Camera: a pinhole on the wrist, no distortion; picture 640 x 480 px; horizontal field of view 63.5 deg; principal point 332.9 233.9 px. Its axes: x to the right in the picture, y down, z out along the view. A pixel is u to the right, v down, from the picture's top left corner.
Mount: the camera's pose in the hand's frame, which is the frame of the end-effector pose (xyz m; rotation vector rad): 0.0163 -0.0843 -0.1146 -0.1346 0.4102 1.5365
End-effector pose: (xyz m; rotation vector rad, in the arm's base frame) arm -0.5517 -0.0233 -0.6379 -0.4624 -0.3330 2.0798
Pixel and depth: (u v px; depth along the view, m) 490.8 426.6 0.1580
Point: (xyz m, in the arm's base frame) -0.5685 -0.0463 -0.6196
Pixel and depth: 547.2 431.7 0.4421
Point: -0.8160 -0.2287 -0.4910
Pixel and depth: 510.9 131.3 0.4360
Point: -0.8868 0.0108 -0.5549
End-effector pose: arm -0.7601 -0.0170 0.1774 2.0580 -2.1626 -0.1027
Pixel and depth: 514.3 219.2 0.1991
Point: -0.8174 -0.0720 0.1443
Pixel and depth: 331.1 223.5 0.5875
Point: -0.9439 -0.1648 -0.2183
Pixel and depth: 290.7 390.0 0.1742
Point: -0.7334 -0.0174 0.1120
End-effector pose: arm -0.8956 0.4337 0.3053 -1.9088 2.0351 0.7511
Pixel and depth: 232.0 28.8 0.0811
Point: -0.8243 0.3592 0.2921
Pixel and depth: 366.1 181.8 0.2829
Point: -0.9545 0.4261 0.1491
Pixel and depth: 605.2 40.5 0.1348
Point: -0.9269 0.3471 0.2840
